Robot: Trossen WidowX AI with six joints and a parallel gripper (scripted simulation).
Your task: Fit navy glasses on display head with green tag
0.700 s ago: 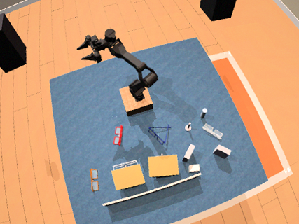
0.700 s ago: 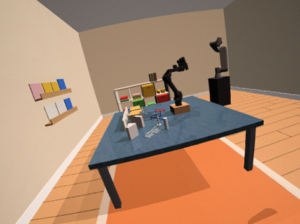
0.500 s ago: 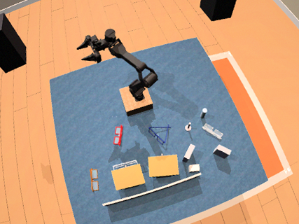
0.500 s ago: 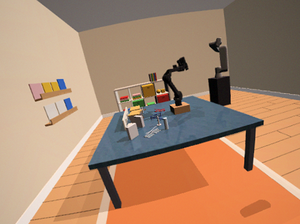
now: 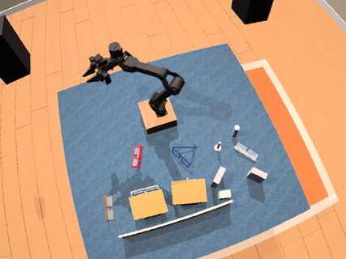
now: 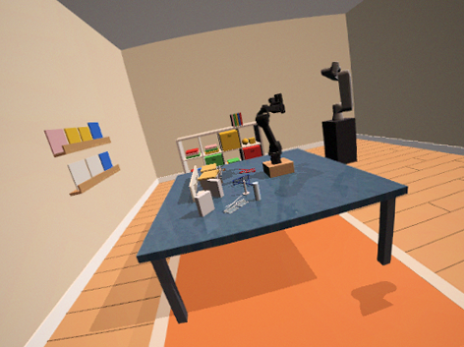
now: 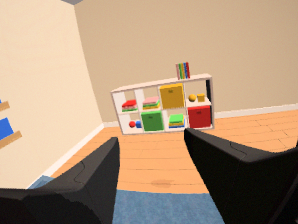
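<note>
The small stand lies 39 cm ahead of my gripper tip, 56 cm to the left of it and 44 cm below it.
</note>
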